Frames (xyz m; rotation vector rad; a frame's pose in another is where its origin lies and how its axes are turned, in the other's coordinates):
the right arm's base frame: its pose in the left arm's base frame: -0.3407 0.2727 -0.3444 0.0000 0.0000 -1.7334
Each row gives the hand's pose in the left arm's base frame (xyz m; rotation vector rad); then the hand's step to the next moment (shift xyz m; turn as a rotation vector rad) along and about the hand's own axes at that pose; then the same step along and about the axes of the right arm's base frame.
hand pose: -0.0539 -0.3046 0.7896 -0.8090 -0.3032 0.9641
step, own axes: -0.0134 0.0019 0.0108 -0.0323 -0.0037 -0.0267
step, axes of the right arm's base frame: 0.0076 -0.0137 0.0074 0.0400 0.0059 -0.0117
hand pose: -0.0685 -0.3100 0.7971 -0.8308 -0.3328 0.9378
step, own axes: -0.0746 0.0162 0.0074 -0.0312 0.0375 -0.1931
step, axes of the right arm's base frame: 0.0606 -0.0470 -0.0006 0.0932 0.0898 -0.1514
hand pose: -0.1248 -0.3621 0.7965 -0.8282 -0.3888 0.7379
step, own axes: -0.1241 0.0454 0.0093 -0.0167 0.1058 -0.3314
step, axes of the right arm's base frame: 0.0814 -0.0990 -0.0336 0.1139 0.1541 -0.2908
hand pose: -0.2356 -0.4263 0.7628 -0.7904 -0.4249 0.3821
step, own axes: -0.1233 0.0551 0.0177 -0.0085 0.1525 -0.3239
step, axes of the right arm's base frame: 0.0328 -0.1192 -0.0573 0.0767 0.1432 -0.3191
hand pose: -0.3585 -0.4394 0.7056 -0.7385 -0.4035 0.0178
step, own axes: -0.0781 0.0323 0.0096 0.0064 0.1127 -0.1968
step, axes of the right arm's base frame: -0.0062 -0.0735 -0.0423 0.0280 0.0973 -0.2030
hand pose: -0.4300 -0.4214 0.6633 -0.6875 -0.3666 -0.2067
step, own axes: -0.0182 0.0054 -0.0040 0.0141 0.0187 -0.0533
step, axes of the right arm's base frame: -0.0004 -0.0142 -0.0132 0.0160 0.0356 -0.0432
